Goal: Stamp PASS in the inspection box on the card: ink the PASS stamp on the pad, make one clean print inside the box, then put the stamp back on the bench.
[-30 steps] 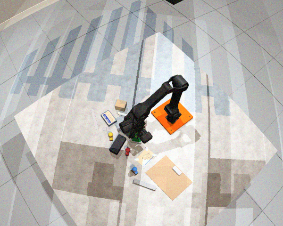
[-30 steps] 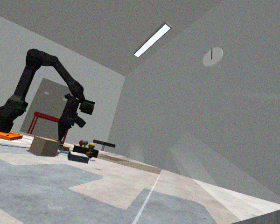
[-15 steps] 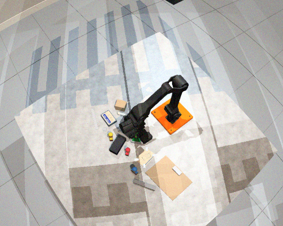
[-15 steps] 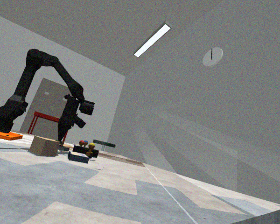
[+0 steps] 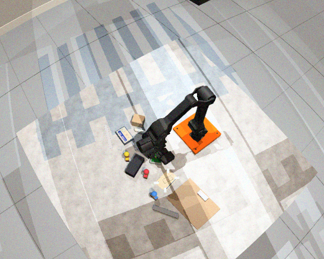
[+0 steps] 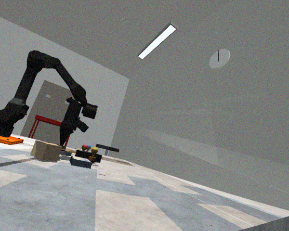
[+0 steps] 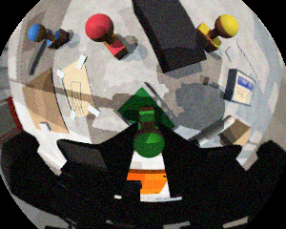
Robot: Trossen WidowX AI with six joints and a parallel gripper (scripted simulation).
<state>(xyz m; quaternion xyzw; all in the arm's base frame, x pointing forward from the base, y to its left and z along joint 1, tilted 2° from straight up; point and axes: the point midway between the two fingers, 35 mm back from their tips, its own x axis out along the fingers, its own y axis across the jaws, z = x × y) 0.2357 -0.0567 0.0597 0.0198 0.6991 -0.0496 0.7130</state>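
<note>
The green-knobbed stamp lies right at my gripper tip. Round my gripper tip: green ink pad 30 mm below; then red stamp 110 mm ahead, 40 mm to the left, 20 mm below; then black block 120 mm ahead, 30 mm to the right, 20 mm below.
</note>
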